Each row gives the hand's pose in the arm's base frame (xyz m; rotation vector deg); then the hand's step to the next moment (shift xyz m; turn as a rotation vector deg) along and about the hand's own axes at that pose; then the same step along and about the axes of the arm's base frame.
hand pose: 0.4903 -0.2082 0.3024 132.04 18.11 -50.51
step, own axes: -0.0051 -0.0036 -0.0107 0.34 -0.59 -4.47
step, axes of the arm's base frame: 0.0001 0.0097 0.0077 2.29 3.33 2.03
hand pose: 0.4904 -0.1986 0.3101 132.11 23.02 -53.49
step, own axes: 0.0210 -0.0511 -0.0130 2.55 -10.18 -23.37
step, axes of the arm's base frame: -0.0030 0.0485 -0.0293 9.10 22.89 7.04
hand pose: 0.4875 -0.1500 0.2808 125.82 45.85 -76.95
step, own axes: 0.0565 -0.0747 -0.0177 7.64 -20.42 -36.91
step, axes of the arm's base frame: -0.0187 0.0799 -0.0485 12.74 40.23 7.56
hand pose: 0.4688 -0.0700 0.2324 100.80 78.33 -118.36
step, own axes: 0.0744 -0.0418 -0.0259 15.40 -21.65 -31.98
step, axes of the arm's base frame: -0.0298 0.0755 -0.0370 5.84 41.14 1.43
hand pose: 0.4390 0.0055 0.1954 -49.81 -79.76 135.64
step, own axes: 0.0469 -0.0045 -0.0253 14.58 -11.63 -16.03
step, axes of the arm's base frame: -0.0218 0.0435 -0.0223 -2.53 24.44 -1.10
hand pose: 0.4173 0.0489 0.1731 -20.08 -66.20 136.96
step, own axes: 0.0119 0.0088 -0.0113 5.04 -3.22 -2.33
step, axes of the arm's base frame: -0.0081 0.0088 -0.0142 -2.44 5.86 0.96
